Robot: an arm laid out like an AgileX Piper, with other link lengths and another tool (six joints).
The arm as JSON. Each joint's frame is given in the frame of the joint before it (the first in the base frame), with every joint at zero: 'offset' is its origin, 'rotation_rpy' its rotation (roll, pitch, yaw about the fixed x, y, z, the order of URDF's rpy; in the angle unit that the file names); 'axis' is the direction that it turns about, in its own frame. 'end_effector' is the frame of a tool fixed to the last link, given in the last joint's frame.
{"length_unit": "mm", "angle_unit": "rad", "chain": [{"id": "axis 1", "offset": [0.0, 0.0, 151.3], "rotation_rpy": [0.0, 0.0, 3.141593], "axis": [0.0, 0.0, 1.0]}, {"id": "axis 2", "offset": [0.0, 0.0, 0.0], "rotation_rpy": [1.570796, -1.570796, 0.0], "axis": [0.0, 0.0, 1.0]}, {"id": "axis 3", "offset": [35.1, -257.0, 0.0], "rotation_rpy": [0.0, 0.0, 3.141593], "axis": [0.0, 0.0, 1.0]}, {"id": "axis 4", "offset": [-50.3, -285.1, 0.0], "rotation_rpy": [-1.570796, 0.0, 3.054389], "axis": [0.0, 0.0, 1.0]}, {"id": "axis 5", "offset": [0.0, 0.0, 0.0], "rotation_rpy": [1.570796, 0.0, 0.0], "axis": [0.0, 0.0, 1.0]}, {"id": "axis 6", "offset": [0.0, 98.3, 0.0], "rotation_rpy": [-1.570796, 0.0, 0.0], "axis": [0.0, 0.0, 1.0]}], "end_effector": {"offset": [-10.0, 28.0, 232.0], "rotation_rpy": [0.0, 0.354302, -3.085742]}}
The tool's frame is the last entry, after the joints.
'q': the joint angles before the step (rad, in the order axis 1, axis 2, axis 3, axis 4, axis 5, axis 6). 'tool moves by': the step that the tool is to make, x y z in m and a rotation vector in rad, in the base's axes. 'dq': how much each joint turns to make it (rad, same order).
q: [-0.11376, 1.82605, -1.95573, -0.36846, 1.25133, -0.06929]
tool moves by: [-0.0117, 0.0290, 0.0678, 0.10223, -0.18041, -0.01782]
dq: [-0.00013, -0.15454, -0.00019, 0.09393, 0.00408, 0.05652]
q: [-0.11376, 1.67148, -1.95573, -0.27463, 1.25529, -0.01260]
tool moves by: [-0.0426, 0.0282, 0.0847, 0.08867, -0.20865, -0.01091]
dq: [0.00006, -0.23816, 0.05164, 0.07518, 0.00343, 0.06379]
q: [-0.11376, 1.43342, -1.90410, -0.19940, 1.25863, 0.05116]
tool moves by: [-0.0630, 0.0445, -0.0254, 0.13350, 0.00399, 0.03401]
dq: [-0.00004, -0.26376, 0.27374, 0.11820, 0.01471, 0.04060]
